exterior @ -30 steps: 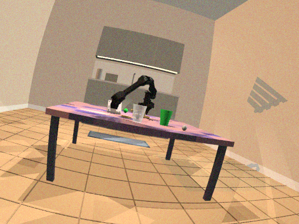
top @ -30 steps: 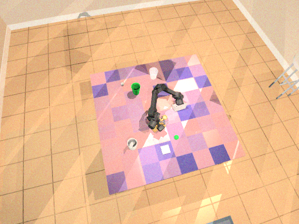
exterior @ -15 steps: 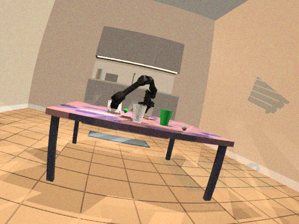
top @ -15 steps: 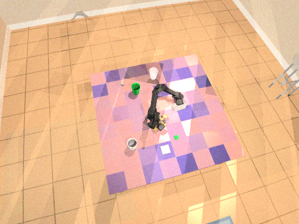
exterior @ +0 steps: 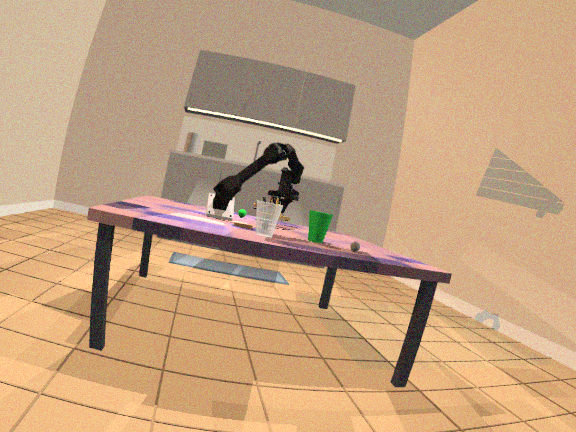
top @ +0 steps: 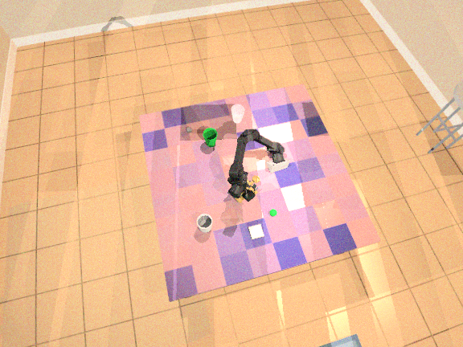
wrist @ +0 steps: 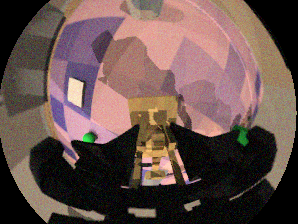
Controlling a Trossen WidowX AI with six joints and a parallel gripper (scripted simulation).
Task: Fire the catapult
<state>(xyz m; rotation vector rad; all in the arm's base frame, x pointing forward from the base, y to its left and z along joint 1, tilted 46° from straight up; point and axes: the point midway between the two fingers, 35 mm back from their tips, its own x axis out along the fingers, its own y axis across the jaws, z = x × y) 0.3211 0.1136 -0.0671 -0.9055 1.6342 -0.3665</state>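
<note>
My gripper tip is now 30 cm to the left of the small dark ball, 13 cm past it and 6 cm above it. Round my gripper tip: wooden catapult 7 cm behind, 2 cm to the right, 2 cm above; green ball 17 cm to the left, 15 cm behind, 5 cm below; white square tile 24 cm to the left, 7 cm below, 1 cm behind.
</note>
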